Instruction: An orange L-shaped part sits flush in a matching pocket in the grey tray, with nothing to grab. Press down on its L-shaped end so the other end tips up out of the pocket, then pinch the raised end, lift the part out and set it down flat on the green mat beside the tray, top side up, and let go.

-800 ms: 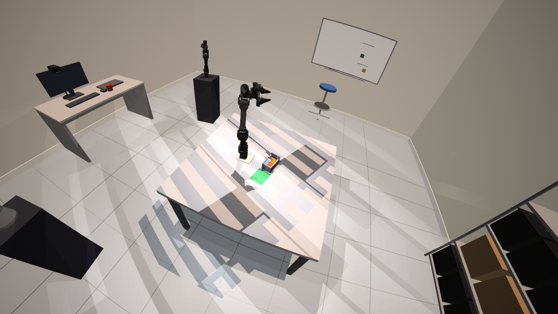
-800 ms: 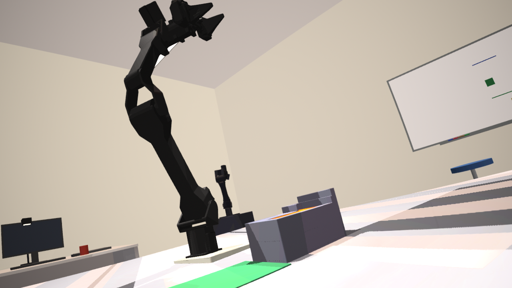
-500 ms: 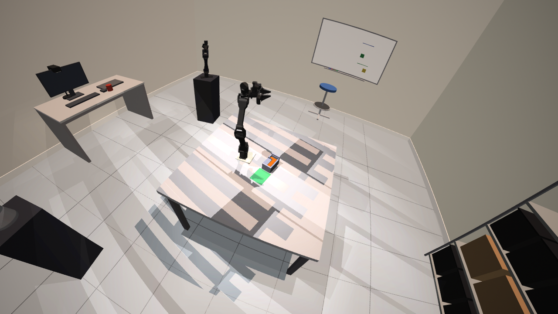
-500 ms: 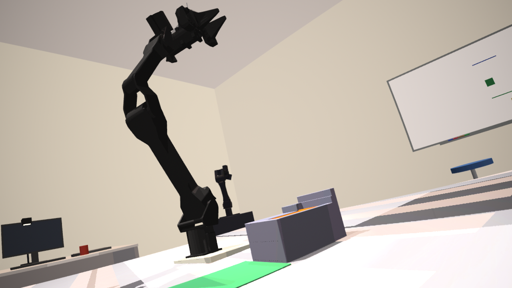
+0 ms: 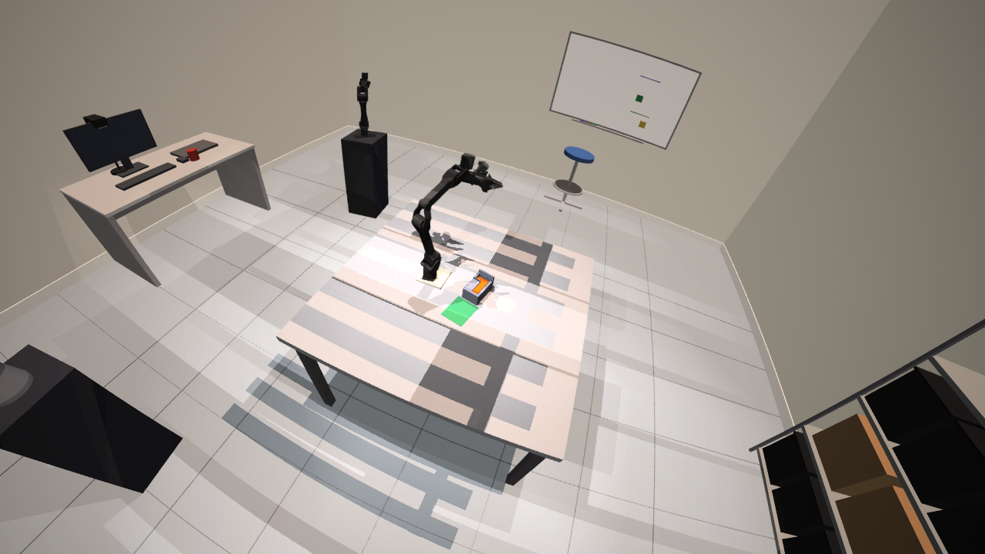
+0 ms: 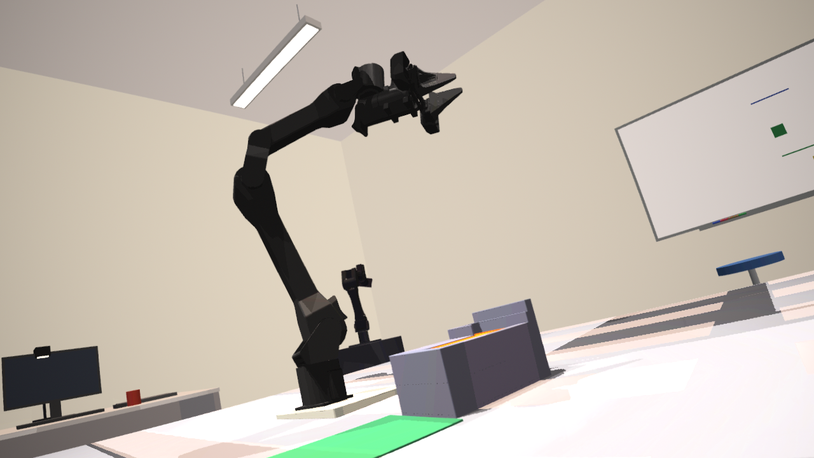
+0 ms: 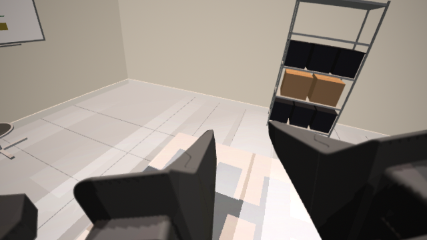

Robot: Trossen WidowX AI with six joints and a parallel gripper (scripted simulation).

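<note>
My gripper tip is 45 cm above the orange L-shaped part and 23 cm to the left of it. Also, from my gripper tip: green mat (52 cm below, 38 cm to the right, 6 cm behind).
</note>
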